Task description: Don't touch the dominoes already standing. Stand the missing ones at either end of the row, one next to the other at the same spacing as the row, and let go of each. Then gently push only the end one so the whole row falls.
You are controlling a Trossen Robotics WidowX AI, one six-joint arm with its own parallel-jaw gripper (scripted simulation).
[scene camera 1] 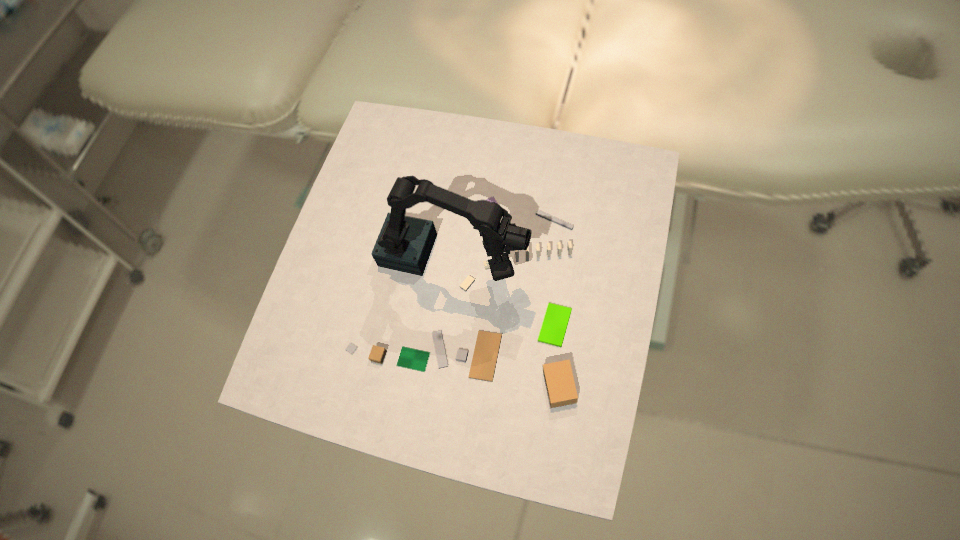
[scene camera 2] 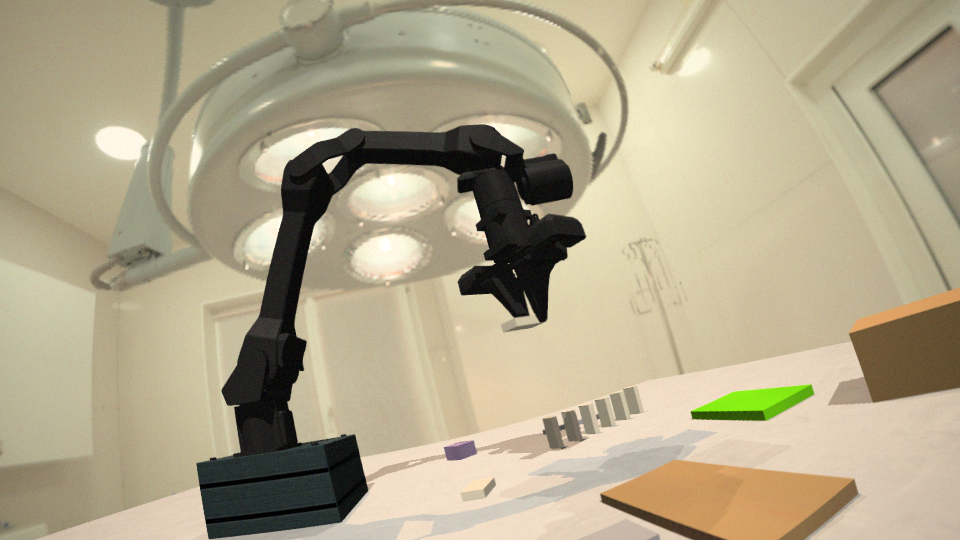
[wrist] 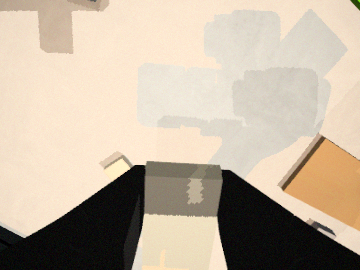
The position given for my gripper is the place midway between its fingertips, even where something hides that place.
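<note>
My gripper (scene camera 2: 535, 325), (scene camera 1: 498, 262), (wrist: 181, 179) is carrying a domino. I can see a bright green slab (scene camera 2: 761, 405), (scene camera 1: 554, 326), and an orange slab (scene camera 1: 487, 346) as well. There is also a tan box (scene camera 1: 561, 389), though in the wrist view the box is out of frame.
</note>
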